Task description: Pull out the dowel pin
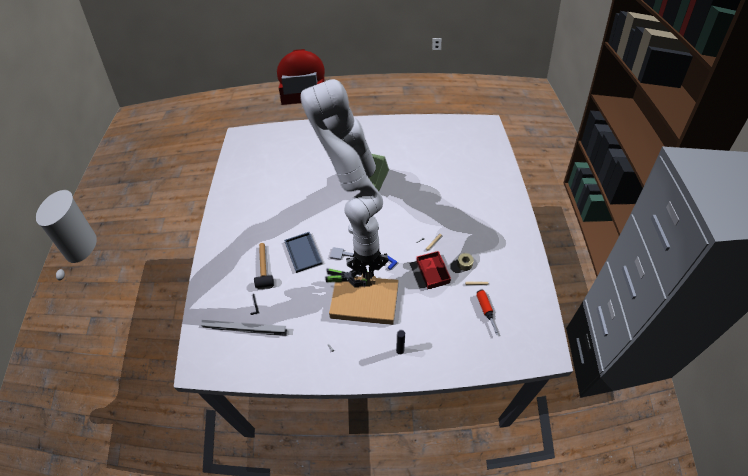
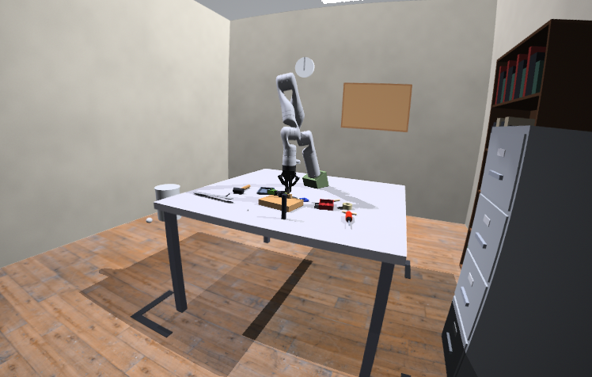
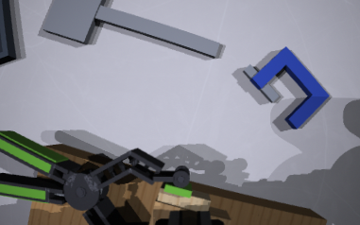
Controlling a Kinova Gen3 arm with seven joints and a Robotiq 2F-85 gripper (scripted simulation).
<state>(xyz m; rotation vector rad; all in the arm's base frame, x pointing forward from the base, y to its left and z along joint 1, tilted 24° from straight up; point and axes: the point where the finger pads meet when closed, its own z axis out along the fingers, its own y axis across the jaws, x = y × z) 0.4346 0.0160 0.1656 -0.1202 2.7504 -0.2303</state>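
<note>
Now: the round dowel pin 20 mm below my hand. Also, from my hand: grey t-shaped tool: 130 mm behind, 70 mm to the right, 70 mm below; then wooden bench board: 50 mm ahead, 20 mm to the right, 50 mm below; then wooden block: 40 mm below.
</note>
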